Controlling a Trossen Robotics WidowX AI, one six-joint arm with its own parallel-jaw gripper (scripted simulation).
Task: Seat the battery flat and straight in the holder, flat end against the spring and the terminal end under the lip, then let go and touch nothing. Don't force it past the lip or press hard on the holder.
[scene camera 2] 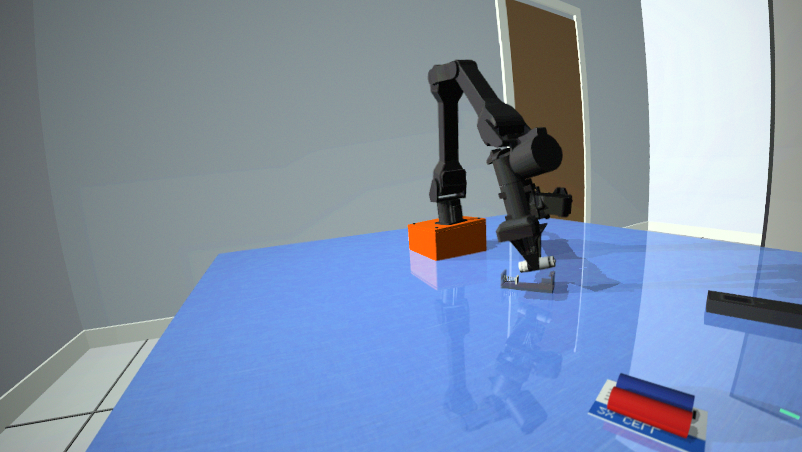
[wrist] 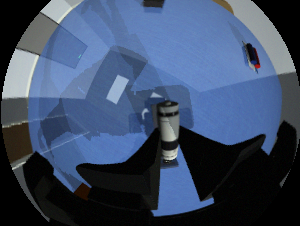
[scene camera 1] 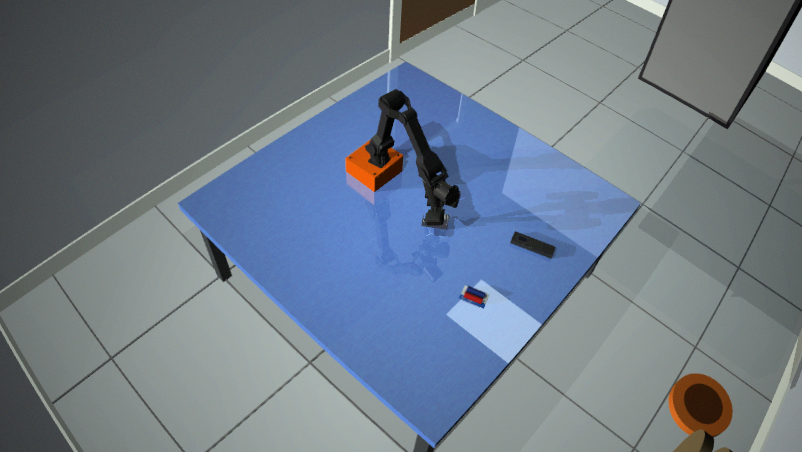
My gripper holds a battery.
My gripper also shows in the wrist view.
